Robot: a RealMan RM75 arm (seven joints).
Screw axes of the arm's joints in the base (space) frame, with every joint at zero. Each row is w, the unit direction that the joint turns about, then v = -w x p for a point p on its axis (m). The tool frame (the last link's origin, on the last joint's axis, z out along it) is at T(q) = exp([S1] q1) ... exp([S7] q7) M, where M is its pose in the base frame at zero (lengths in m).
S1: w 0 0 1 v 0.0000 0.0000 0.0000
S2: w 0 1 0 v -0.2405 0.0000 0.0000
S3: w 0 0 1 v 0.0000 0.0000 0.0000
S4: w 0 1 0 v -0.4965 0.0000 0.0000
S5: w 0 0 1 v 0.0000 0.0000 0.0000
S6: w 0 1 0 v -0.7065 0.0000 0.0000
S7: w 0 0 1 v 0.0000 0.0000 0.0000
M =
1 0 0 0.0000
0 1 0 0.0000
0 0 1 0.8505
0 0 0 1
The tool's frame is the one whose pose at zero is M.
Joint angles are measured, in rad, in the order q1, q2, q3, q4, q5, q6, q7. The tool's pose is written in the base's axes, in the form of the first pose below.
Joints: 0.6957 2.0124 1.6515 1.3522 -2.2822 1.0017 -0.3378
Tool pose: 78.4 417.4 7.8 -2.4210 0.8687 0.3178
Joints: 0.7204 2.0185 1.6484 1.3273 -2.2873 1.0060 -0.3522
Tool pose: 74.4 418.8 1.8 -2.4427 0.8497 0.2961
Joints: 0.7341 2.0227 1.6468 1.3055 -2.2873 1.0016 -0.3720
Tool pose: 73.3 420.2 -2.3 -2.4553 0.8323 0.2833
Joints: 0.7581 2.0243 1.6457 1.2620 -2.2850 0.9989 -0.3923
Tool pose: 74.2 423.3 -8.3 -2.4708 0.8264 0.2567
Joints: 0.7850 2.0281 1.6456 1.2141 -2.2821 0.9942 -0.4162
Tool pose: 74.5 426.4 -15.2 -2.4881 0.8182 0.2308
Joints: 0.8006 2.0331 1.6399 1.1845 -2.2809 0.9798 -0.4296
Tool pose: 73.7 428.1 -20.8 -2.4960 0.8086 0.2214
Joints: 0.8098 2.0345 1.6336 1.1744 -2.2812 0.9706 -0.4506
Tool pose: 71.6 429.0 -23.3 -2.5059 0.7746 0.2130
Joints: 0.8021 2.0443 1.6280 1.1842 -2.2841 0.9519 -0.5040
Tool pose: 69.2 427.7 -25.6 -2.5174 0.6977 0.2151
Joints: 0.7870 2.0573 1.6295 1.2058 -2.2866 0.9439 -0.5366
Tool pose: 66.9 424.8 -26.6 -2.5226 0.6541 0.2299
